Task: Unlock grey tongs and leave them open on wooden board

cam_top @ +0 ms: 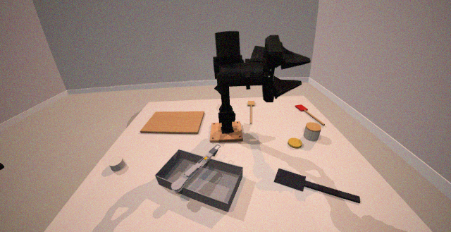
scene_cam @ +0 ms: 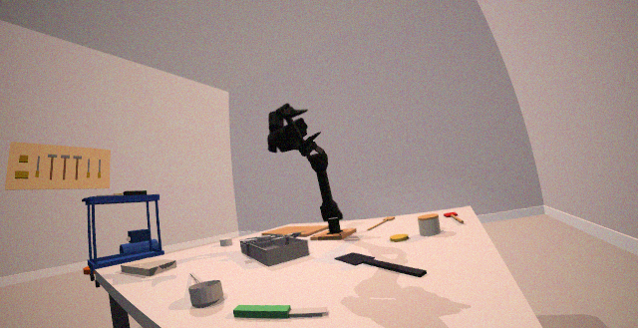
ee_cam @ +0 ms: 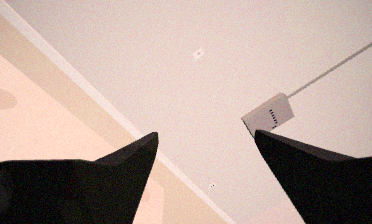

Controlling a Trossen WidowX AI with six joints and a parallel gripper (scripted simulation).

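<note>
My gripper tip is now 16 cm past the yellow lock piece, 27 cm to the left of it and 38 cm above it. The rest, counted from my gripper tip: yellow disc (24 cm behind, 18 cm to the left, 44 cm below); then grey roasting tin (10 cm behind, 30 cm to the right, 42 cm below); then black spatula (1 cm ahead, 12 cm to the left, 45 cm below).
</note>
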